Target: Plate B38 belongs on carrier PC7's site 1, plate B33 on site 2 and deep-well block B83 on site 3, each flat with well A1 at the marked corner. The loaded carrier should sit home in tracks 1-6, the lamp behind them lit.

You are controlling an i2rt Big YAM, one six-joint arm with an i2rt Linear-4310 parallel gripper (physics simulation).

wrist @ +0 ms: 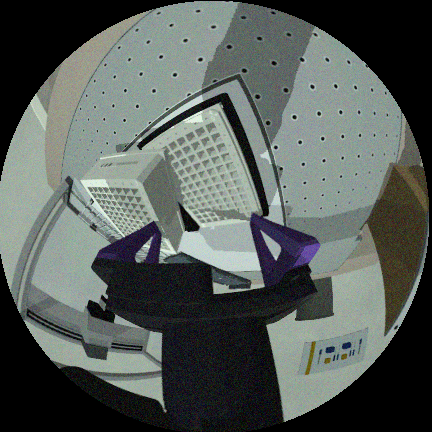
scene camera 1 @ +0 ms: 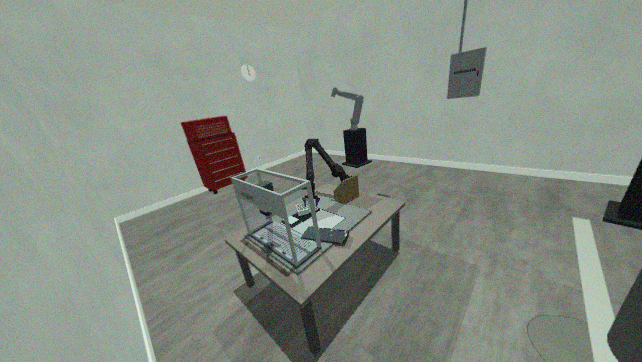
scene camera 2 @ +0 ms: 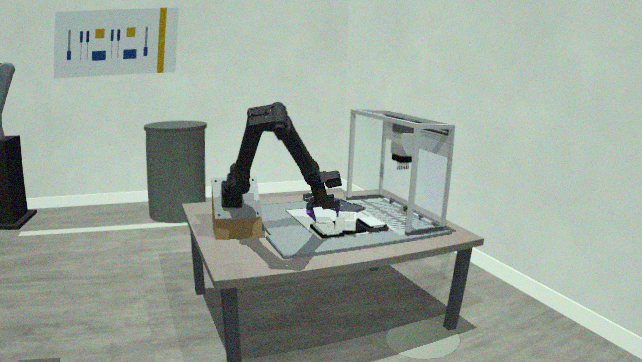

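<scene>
My gripper is open with nothing between its purple fingers, low over the white sheet. A pale plate with square wells lies in a black nest. A taller pale block stands askew beside it, partly over the middle black nest. It appears close against the plate, and the left finger overlaps it in the wrist view. Another pale plate lies in the nest beyond. The dark carrier lies near the deck. Labels, marked corners and lamp cannot be made out.
The framed machine stands over the striped track deck, with a pipetting head inside. A perforated grey board lies under the sheet. The arm's wooden base block stands on the table.
</scene>
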